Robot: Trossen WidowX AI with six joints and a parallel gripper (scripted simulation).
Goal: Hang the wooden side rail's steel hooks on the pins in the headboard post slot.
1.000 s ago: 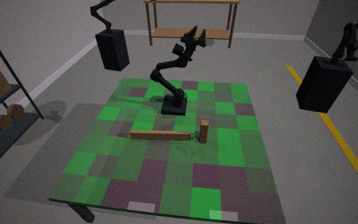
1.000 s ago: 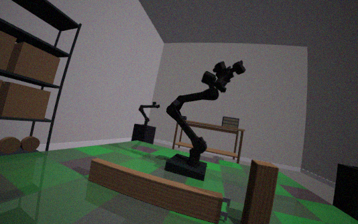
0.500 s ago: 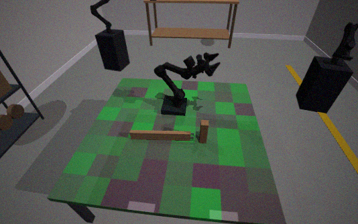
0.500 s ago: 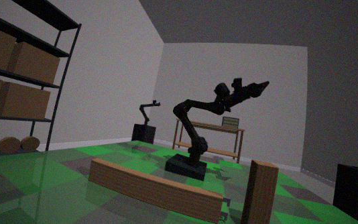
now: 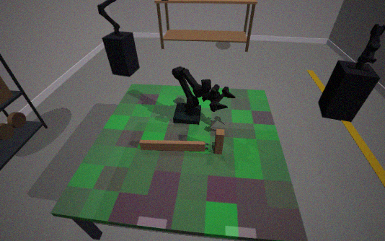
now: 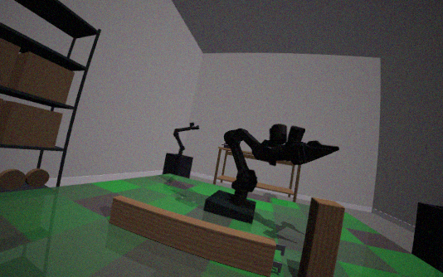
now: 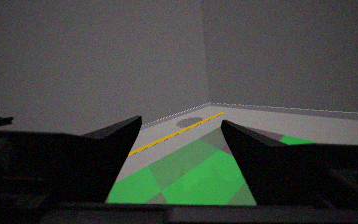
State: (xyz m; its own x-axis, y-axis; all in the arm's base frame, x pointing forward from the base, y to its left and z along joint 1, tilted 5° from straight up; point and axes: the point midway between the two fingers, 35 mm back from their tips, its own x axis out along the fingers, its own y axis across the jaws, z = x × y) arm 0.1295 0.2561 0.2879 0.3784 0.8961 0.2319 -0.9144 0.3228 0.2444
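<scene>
Right now the headboard post is 220 mm below my gripper tip, 140 mm ahead of it and 30 mm to the right of it.
</scene>
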